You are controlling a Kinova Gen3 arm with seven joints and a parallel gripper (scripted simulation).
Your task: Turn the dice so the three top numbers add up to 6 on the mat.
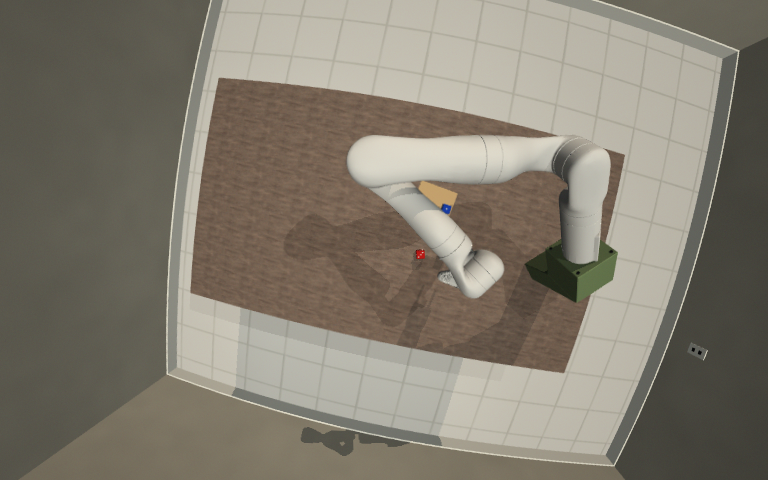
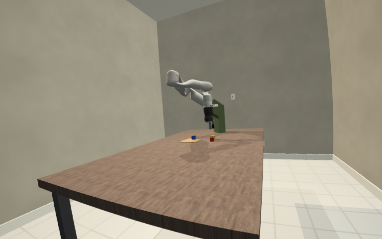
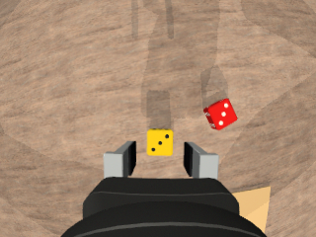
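Right now my hand is 90 mm above the yellow die. Also, from my hand: blue die: 160 mm to the right, 90 mm below; tan mat: 40 mm ahead, 180 mm to the right, 100 mm below; red die: 80 mm ahead, 90 mm below.
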